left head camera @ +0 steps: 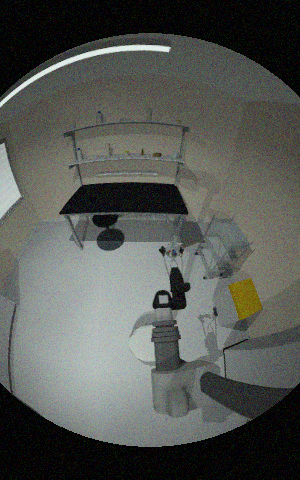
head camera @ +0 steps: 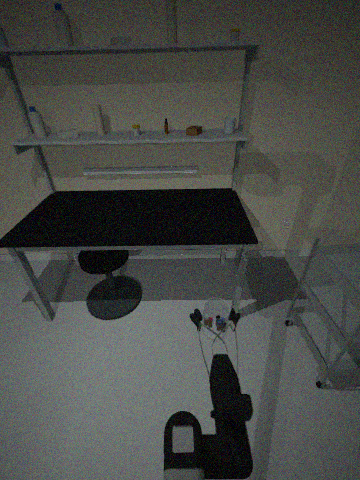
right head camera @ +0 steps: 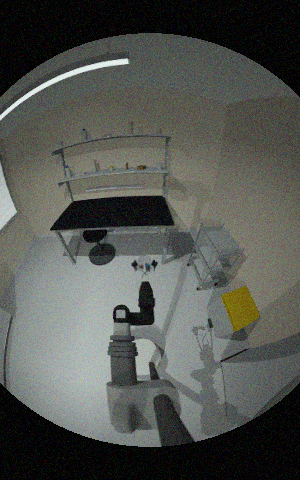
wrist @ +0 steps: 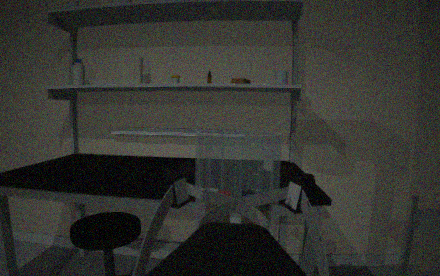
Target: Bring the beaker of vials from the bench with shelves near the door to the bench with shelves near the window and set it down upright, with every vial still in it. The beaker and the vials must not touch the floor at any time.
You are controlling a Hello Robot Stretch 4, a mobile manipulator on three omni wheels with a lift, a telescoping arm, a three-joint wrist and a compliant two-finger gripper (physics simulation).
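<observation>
The clear beaker is upright between the fingers of my gripper, which is shut on it. Vials with red and blue caps show low inside; I cannot count them. The beaker is held in the air, short of the bench's front edge. The bench with shelves has a black top and stands ahead, mostly to the left in the head view. A bright window is on the left wall. The door does not show.
A black stool stands under the bench's left part. A wheeled trolley stands right of the bench. A yellow-topped box is nearer on the right. Bottles and small items stand on the shelves.
</observation>
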